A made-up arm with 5 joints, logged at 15 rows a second.
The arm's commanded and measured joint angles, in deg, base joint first. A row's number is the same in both.
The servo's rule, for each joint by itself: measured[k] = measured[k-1] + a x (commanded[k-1-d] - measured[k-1]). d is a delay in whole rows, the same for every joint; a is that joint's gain. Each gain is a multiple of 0.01, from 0.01 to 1. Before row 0 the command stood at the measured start. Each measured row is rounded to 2 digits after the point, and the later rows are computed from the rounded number. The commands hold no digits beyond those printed.
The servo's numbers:
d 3
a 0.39 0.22 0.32 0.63 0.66
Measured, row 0: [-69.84, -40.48, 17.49, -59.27, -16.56]
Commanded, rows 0 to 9: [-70.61, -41.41, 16.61, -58.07, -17.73]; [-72.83, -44.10, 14.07, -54.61, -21.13]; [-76.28, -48.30, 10.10, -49.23, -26.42]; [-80.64, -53.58, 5.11, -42.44, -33.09]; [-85.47, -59.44, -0.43, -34.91, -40.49]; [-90.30, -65.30, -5.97, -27.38, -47.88]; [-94.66, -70.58, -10.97, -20.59, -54.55]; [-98.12, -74.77, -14.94, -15.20, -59.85]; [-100.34, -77.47, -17.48, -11.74, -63.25]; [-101.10, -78.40, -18.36, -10.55, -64.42]
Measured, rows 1 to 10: [-69.84, -40.48, 17.49, -59.27, -16.56]; [-69.84, -40.48, 17.49, -59.27, -16.56]; [-69.84, -40.48, 17.49, -59.27, -16.56]; [-70.14, -40.68, 17.21, -58.51, -17.33]; [-71.19, -41.43, 16.21, -56.05, -19.84]; [-73.18, -42.94, 14.25, -51.75, -24.18]; [-76.09, -45.28, 11.33, -45.88, -30.06]; [-79.75, -48.40, 7.57, -38.97, -36.94]; [-83.86, -52.12, 3.24, -31.67, -44.16]; [-88.07, -56.18, -1.31, -24.69, -51.02]
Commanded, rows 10 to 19: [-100.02, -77.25, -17.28, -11.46, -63.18]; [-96.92, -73.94, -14.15, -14.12, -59.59]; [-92.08, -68.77, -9.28, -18.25, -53.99]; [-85.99, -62.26, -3.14, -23.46, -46.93]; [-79.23, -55.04, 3.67, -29.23, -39.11]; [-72.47, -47.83, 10.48, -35.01, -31.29]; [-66.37, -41.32, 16.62, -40.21, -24.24]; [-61.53, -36.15, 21.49, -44.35, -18.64]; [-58.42, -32.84, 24.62, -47.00, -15.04]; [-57.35, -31.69, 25.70, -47.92, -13.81]
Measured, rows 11 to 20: [-91.99, -60.27, -5.67, -18.71, -56.85]; [-95.25, -64.05, -9.45, -14.32, -61.07]; [-97.53, -67.21, -12.30, -11.94, -63.28]; [-98.50, -69.42, -13.89, -11.64, -63.21]; [-97.88, -70.41, -13.97, -13.20, -60.82]; [-95.62, -70.05, -12.47, -16.38, -56.31]; [-91.86, -68.34, -9.48, -20.84, -50.12]; [-86.93, -65.41, -5.27, -26.13, -42.85]; [-81.29, -61.54, -0.23, -31.72, -35.22]; [-75.47, -57.09, 5.16, -37.07, -27.97]
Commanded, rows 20 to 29: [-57.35, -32.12, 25.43, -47.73, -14.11]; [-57.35, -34.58, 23.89, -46.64, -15.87]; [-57.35, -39.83, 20.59, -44.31, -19.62]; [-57.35, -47.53, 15.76, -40.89, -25.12]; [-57.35, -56.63, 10.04, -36.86, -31.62]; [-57.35, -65.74, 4.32, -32.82, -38.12]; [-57.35, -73.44, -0.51, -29.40, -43.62]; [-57.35, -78.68, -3.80, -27.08, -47.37]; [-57.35, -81.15, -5.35, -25.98, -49.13]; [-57.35, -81.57, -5.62, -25.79, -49.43]
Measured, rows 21 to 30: [-70.03, -52.48, 10.39, -41.66, -21.81]; [-65.50, -48.16, 14.94, -45.02, -17.34]; [-62.32, -44.54, 18.38, -46.85, -15.01]; [-60.38, -41.81, 20.64, -47.40, -14.42]; [-59.20, -40.22, 21.68, -46.92, -15.38]; [-58.48, -40.13, 21.33, -45.28, -18.18]; [-58.04, -41.76, 19.55, -42.51, -22.76]; [-57.77, -45.03, 16.51, -38.95, -28.61]; [-57.61, -49.59, 12.61, -35.09, -34.89]; [-57.51, -54.84, 8.41, -31.51, -40.65]
